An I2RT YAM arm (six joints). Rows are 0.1 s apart.
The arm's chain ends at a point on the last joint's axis. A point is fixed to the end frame.
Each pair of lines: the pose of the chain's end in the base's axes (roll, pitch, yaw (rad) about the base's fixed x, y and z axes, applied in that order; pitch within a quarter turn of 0, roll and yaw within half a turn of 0; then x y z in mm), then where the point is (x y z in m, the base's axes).
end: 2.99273 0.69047 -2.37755 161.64 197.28 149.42
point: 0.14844 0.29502 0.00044
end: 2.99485 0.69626 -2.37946 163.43 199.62 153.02
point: 0.15134 0.29782 0.00425
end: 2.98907 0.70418 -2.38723 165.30 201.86 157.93
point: 0.15402 0.30140 0.00998
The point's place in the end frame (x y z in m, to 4 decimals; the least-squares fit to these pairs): 0.0501 0.0563 0.1620
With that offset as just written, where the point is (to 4 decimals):
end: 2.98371 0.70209 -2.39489 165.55 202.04 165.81
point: 0.1540 0.3019 0.0181
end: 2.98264 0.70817 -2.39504 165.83 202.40 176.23
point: 0.1548 0.3029 0.0289
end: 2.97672 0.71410 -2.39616 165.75 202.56 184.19
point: 0.1547 0.3041 0.0376
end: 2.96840 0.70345 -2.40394 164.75 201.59 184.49
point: 0.1521 0.3028 0.0378
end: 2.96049 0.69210 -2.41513 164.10 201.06 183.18
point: 0.1503 0.3019 0.0363
